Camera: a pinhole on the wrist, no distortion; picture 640 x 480 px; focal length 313.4 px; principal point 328.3 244.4 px. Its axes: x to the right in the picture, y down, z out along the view. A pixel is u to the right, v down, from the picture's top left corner.
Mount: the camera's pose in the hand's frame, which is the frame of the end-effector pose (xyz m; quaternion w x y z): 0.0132 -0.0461 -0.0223 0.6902 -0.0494 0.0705 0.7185
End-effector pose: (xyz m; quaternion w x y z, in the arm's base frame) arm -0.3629 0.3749 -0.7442 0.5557 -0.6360 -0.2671 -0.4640
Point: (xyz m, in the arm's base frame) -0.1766 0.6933 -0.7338
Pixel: 374 235
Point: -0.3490 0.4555 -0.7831
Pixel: 447 410
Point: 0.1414 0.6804 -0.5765
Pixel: 466 70
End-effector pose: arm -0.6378 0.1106 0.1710 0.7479 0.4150 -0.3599 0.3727
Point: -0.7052 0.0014 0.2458
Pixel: 435 265
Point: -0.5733 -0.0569 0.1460
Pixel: 80 379
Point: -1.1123 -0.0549 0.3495
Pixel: 623 334
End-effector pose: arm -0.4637 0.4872 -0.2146 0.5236 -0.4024 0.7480 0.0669
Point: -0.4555 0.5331 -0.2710
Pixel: 584 212
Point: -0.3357 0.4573 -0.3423
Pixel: 229 66
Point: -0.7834 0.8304 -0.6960
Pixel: outside the picture
